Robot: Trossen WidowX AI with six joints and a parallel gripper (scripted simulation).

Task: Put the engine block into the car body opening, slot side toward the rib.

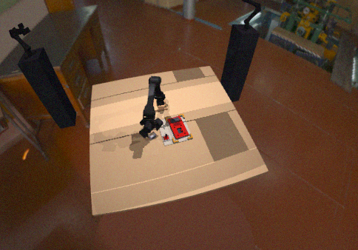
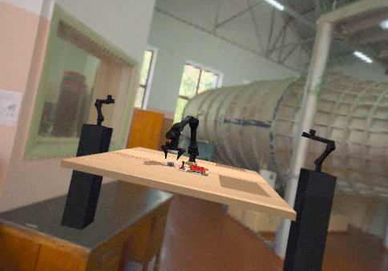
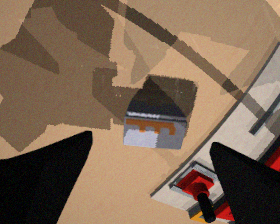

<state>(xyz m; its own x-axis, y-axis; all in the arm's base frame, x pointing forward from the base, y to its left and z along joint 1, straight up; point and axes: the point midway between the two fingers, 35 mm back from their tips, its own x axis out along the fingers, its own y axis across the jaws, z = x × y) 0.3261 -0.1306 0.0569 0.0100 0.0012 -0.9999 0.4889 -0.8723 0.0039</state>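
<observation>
My gripper tip is now 40 mm above the engine block.
</observation>
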